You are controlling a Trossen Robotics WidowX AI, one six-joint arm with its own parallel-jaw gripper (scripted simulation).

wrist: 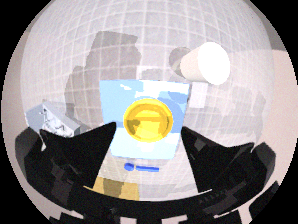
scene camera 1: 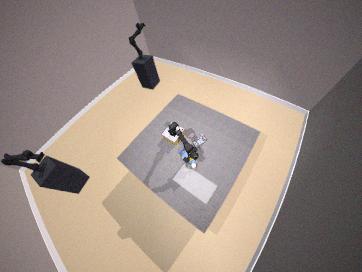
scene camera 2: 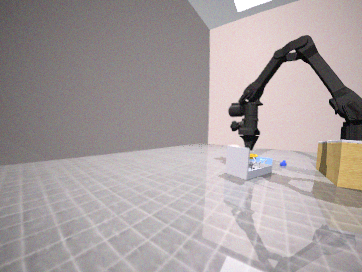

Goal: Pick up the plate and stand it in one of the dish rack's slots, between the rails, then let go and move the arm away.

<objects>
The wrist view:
my gripper
plate
dish rack
white cup
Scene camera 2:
dish rack
</objects>
